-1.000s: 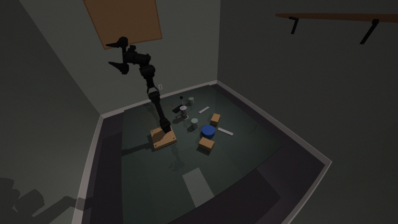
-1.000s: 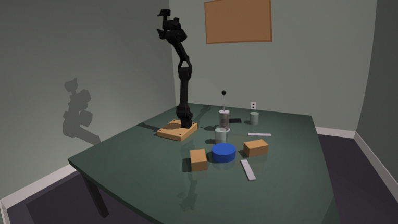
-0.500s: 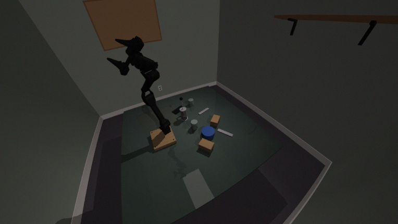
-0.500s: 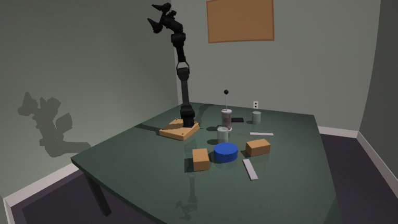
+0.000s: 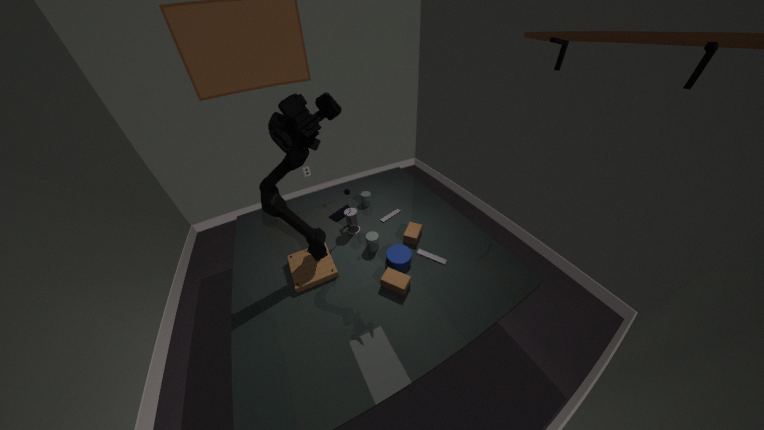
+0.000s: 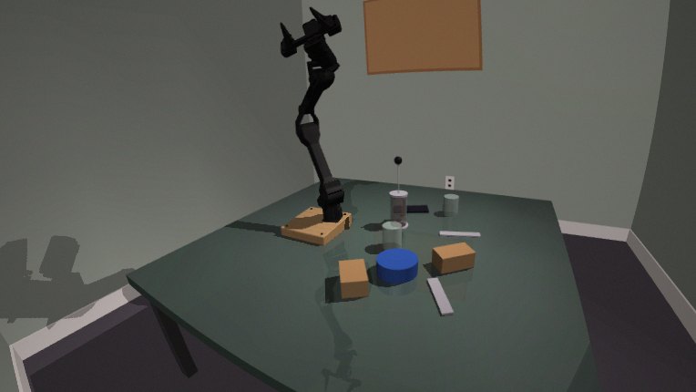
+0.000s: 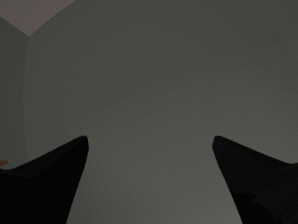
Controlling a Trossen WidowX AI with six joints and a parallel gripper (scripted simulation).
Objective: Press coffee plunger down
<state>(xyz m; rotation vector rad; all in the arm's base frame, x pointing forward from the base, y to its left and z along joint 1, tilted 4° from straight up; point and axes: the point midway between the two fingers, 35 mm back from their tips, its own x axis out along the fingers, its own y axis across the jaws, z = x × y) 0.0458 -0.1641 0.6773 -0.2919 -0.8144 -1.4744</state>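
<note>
My gripper tip is 21 cm short of the coffee press, 33 cm to the right of it and 60 cm above it. From my gripper tip the other things lie so: dark flat slab 24 cm ahead, 49 cm to the left, 72 cm below; then blue disc 26 cm ahead, 1 cm to the right, 70 cm below.
</note>
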